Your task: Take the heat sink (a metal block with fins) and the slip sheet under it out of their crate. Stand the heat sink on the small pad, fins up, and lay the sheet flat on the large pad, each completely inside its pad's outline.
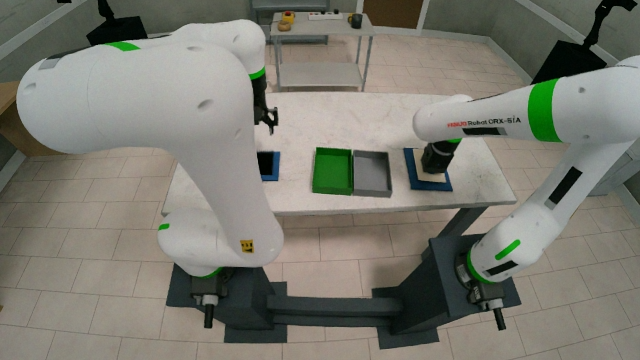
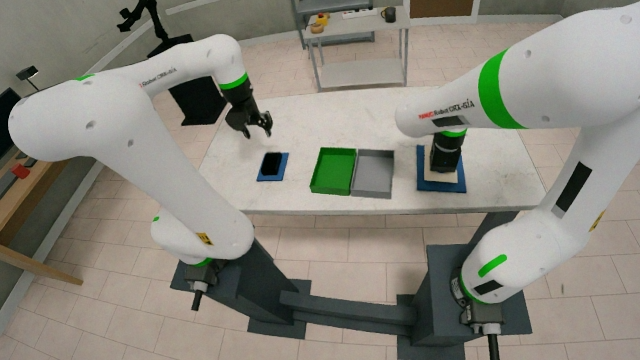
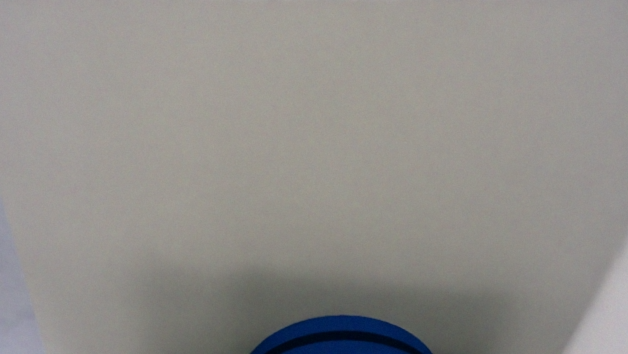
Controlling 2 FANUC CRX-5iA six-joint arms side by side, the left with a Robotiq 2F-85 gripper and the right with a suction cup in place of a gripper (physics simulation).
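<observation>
The black heat sink point(image 1: 266, 162) point(image 2: 271, 164) stands on the small blue pad point(image 1: 276, 170) point(image 2: 272, 178); its fins are too small to make out. The cream slip sheet point(image 1: 431, 177) point(image 2: 442, 177) point(image 3: 300, 150) is flat under my right suction cup point(image 1: 436, 171) point(image 2: 444, 171) point(image 3: 342, 335), over the large blue pad point(image 1: 410, 170) point(image 2: 421, 170). The cup holds the sheet; whether the sheet touches the pad cannot be told. The arm hides part of its far side. My left gripper point(image 1: 273, 126) point(image 2: 258, 135) is open and empty, above the table behind the small pad.
A green crate point(image 1: 332, 192) point(image 2: 330, 191) and a grey crate point(image 1: 372, 194) point(image 2: 371, 194) stand side by side between the pads, with no contents showing. A metal side table point(image 1: 320, 75) point(image 2: 362, 75) stands beyond the worktable.
</observation>
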